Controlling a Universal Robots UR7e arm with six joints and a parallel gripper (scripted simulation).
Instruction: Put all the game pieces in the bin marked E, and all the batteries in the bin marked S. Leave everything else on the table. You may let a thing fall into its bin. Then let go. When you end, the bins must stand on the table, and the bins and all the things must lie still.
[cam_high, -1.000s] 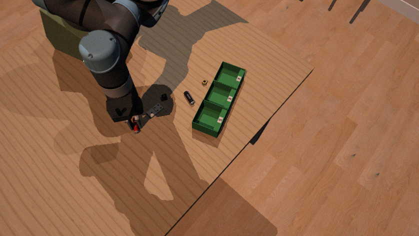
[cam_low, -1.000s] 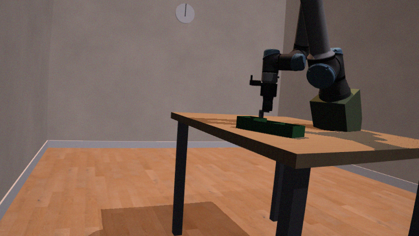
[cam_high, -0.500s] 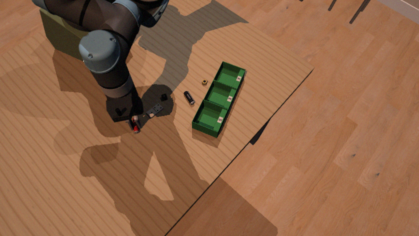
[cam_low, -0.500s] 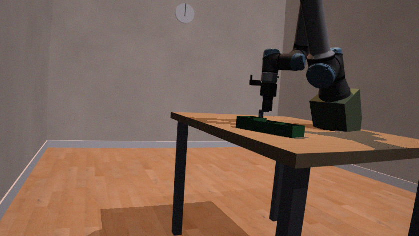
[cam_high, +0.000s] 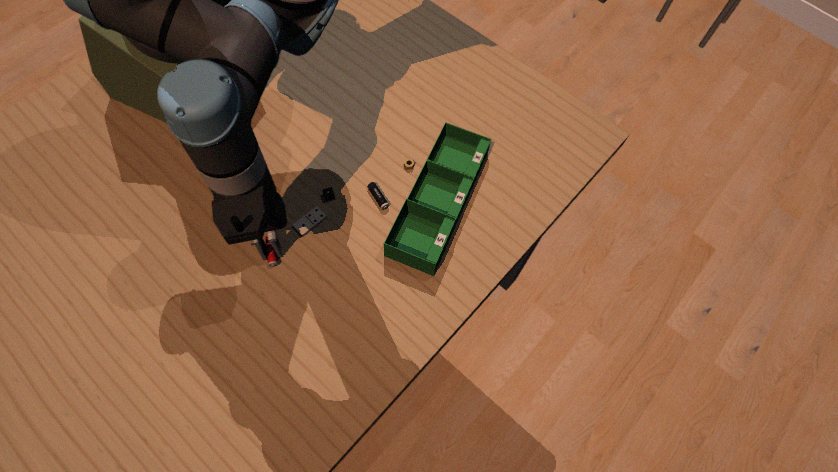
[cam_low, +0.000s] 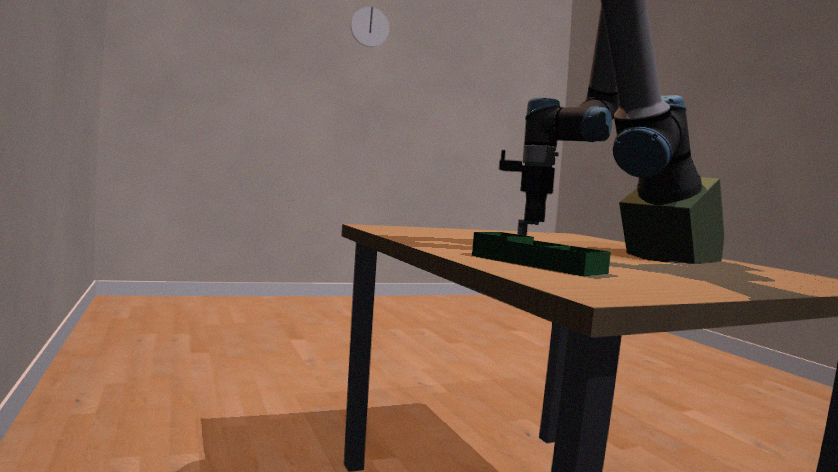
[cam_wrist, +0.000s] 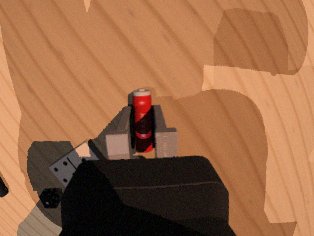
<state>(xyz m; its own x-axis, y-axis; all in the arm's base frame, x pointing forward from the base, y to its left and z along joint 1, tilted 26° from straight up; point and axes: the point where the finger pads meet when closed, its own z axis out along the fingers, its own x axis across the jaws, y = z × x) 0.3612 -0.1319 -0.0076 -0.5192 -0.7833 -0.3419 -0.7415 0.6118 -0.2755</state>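
Right now my hand is 5 cm short of the black battery, 18 cm to the right of it and 1 cm above it. From my hand the other things lie so: red battery: 1 cm below; domino: 8 cm to the left, 1 cm below; black die: 1 cm behind, 13 cm to the left, 1 cm below.
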